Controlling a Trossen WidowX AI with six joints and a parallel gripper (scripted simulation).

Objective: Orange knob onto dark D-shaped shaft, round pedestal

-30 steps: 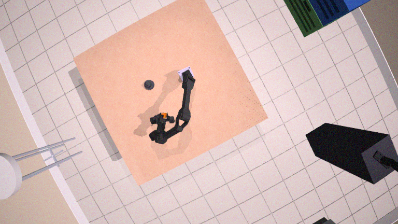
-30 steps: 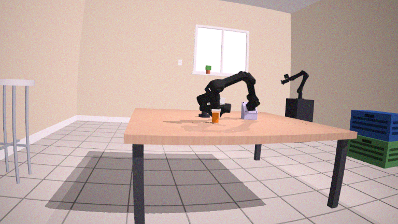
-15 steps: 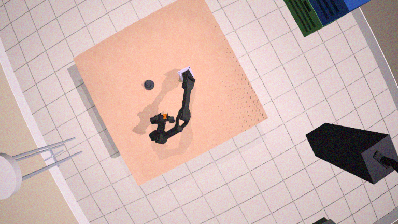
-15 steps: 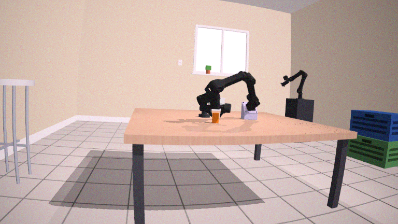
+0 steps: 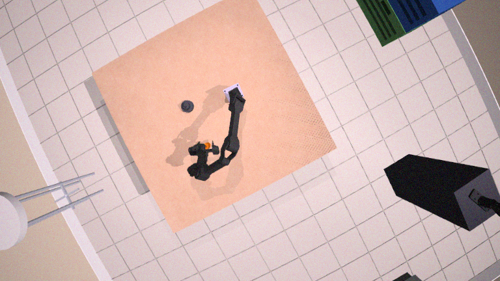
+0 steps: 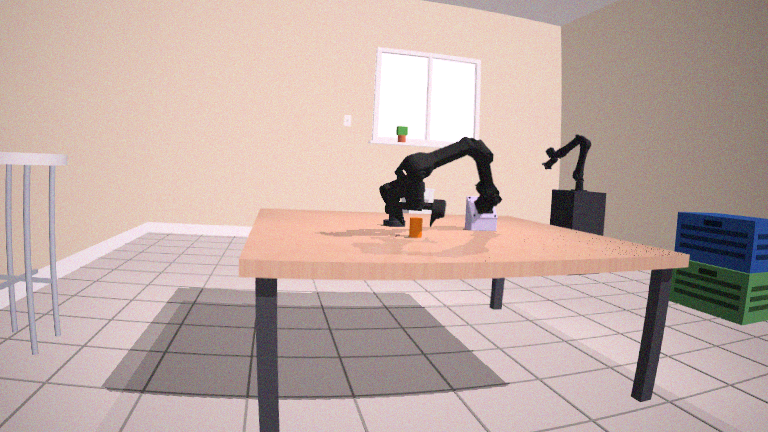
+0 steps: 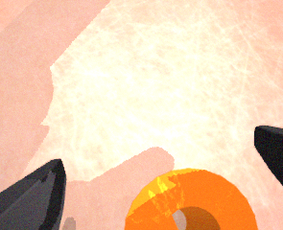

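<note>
Right now the orange knob is 30 mm to the left of my gripper tip and 10 mm ahead of it. The rest, counted from my gripper tip: round pedestal (270 mm to the right, 10 mm ahead).
</note>
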